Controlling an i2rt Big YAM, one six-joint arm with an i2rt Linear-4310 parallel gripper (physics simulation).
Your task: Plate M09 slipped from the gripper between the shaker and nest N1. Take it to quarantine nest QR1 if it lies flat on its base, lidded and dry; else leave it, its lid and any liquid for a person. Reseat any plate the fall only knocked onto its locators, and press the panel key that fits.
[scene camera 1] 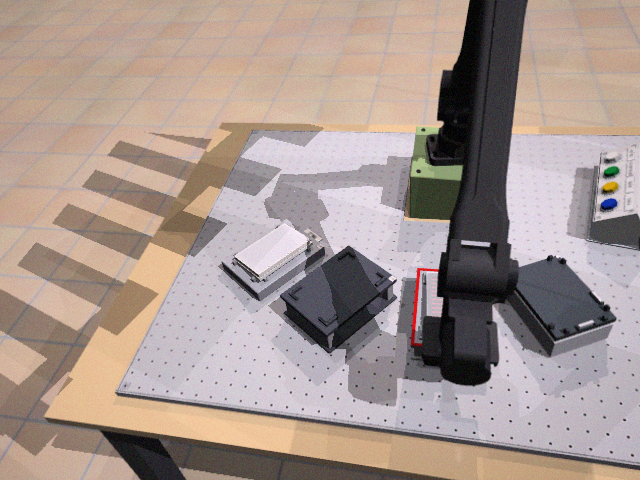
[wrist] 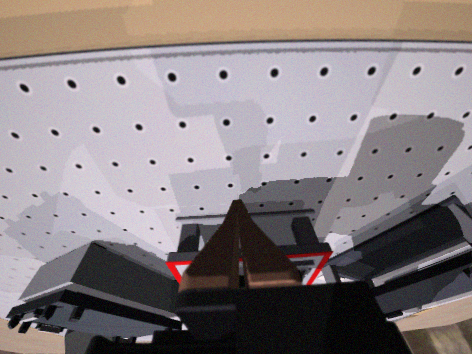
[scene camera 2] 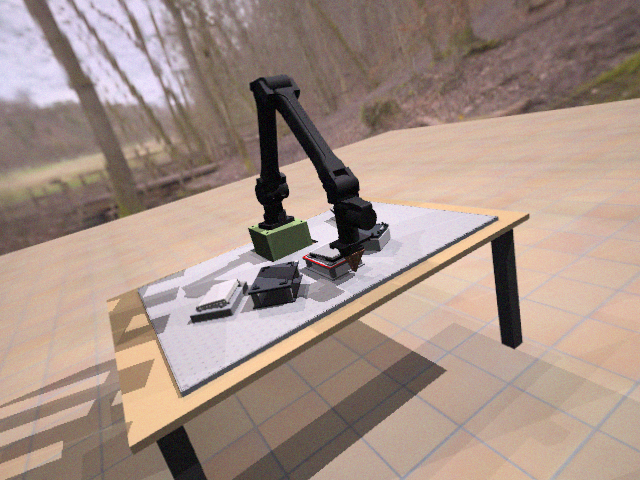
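Where they show: gripper, fingertip midpoint: (wrist: 237, 205) (scene camera 2: 354, 271); arm's base, link origin: (scene camera 1: 458, 152) (scene camera 2: 276, 224).
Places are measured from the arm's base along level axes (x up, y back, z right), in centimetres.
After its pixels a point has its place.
My gripper (scene camera 2: 354, 266) @(x -8.7, y -45.3, z 7.1 cm) (wrist: 237, 205) @(x -8.7, y -45.3, z 7.1 cm) is shut and empty, pointing down at the front side of the red-bordered nest (scene camera 1: 415, 307) @(x -5.3, y -35.0, z 12.0 cm) (scene camera 2: 316, 262) @(x -5.3, y -34.8, z 12.0 cm) (wrist: 320, 267) @(x -5.3, y -39.7, z 12.8 cm); the arm hides its fingers in scene camera 1. A pale striped surface (scene camera 1: 435, 299) @(x -3.4, y -35.1, z 8.8 cm) shows inside the border. A white plate (scene camera 1: 271, 250) @(x -5.1, y -20.0, z 37.4 cm) (scene camera 2: 219, 295) @(x -5.0, y -22.4, z 38.7 cm) rests on a dark nest base (scene camera 1: 260, 292) @(x -7.3, y -28.4, z 39.0 cm) (scene camera 2: 206, 316) @(x -8.2, y -23.4, z 44.4 cm) at the left; its exact seating is unclear. No label identifies M09, and no loose plate, lid or liquid can be made out. The key panel (scene camera 1: 615, 229) @(x -5.4, y -19.5, z -24.6 cm) has white, green (scene camera 1: 611, 171) @(x -2.4, y -6.8, z -27.6 cm), yellow (scene camera 1: 610, 187) @(x -2.4, y -11.5, z -25.8 cm) and blue (scene camera 1: 608, 204) @(x -2.4, y -16.1, z -23.9 cm) keys.
A dark raised stand (scene camera 1: 341, 291) @(x -4.1, y -31.8, z 24.0 cm) (scene camera 2: 276, 276) @(x -4.1, y -31.9, z 24.8 cm) with corner brackets stands between the white plate and the red-bordered nest. A dark-topped grey unit (scene camera 1: 563, 297) @(x -3.9, y -35.6, z -10.9 cm) (scene camera 2: 379, 238) @(x -4.6, y -43.0, z -7.8 cm) (wrist: 125, 275) @(x -7.4, y -38.6, z -6.2 cm) with pegs stands on the other side. The green arm base (scene camera 1: 431, 196) @(x -4.6, y -7.9, z 6.1 cm) (scene camera 2: 281, 242) @(x -4.6, y -8.0, z 5.3 cm) is behind.
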